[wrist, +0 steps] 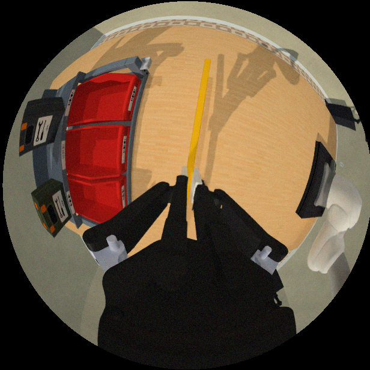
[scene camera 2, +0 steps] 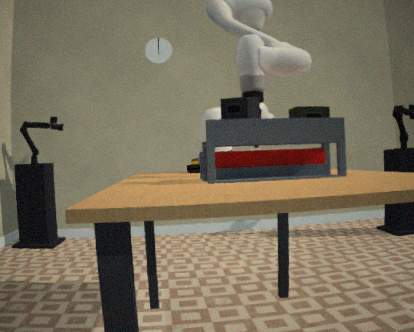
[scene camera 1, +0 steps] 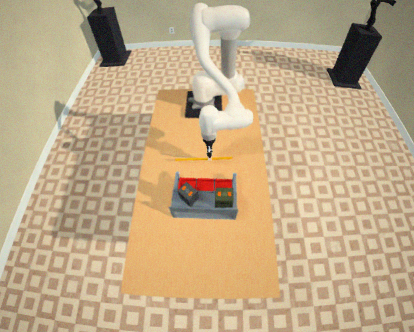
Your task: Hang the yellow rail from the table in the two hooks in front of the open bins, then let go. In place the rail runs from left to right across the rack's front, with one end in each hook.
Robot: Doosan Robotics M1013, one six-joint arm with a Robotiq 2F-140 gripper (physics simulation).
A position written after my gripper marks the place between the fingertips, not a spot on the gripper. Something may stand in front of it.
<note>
I see my gripper (wrist: 188,174) and a yellow rail (wrist: 201,97).
</note>
